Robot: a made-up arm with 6 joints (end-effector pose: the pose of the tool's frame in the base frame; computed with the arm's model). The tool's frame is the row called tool.
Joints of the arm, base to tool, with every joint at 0 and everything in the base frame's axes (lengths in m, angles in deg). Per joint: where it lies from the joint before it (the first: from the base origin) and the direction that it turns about. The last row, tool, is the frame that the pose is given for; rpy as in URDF.
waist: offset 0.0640 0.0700 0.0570 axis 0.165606 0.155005 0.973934
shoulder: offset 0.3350 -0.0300 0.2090 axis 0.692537 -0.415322 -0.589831
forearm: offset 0.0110 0.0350 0.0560 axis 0 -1 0
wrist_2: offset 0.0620 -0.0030 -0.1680 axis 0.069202 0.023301 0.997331
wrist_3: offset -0.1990 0.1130 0.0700 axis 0 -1 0
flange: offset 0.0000 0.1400 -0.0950 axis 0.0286 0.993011 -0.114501
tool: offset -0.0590 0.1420 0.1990 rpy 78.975 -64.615 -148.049
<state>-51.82 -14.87 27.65 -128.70 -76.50 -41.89</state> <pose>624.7 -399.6 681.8 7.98 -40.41 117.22</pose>
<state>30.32 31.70 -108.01 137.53 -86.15 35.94</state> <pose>356.5 -200.3 284.2 36.51 -62.28 92.38</pose>
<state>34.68 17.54 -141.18 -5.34 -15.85 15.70</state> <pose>293.2 600.4 473.2 -64.73 58.30 27.73</pose>
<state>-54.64 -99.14 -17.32 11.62 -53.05 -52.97</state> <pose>67.0 300.9 420.0 -85.99 -19.72 23.98</pose>
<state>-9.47 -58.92 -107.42 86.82 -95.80 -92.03</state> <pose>819.9 38.4 506.6 -53.29 40.43 -42.87</pose>
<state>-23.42 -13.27 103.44 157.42 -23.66 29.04</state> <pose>274.6 -402.9 457.4 -95.03 28.64 143.31</pose>
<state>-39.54 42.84 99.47 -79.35 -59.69 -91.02</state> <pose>448.2 143.8 925.4 -9.64 12.80 47.30</pose>
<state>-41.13 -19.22 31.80 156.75 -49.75 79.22</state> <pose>191.3 -514.7 261.9 -82.95 42.50 112.62</pose>
